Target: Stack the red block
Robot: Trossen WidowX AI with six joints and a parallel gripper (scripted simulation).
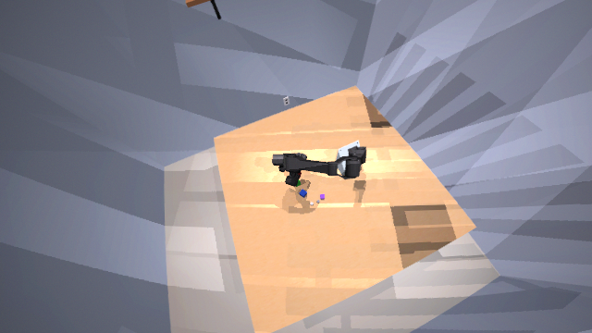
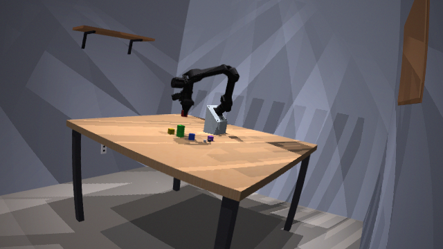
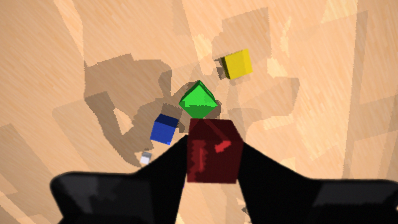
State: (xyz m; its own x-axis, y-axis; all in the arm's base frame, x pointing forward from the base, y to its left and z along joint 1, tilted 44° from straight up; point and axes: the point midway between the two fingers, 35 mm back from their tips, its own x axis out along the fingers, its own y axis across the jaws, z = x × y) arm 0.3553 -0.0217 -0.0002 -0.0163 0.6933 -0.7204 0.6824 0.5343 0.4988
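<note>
The yellow block lies 11 cm below my gripper tip, 7 cm to the right of it and 2 cm ahead of it. From my gripper tip the other things lie so: red block (1 cm above); then purple block (15 cm to the left, 11 cm below, 9 cm behind); then blue block (11 cm below, 8 cm to the left, 1 cm ahead).
</note>
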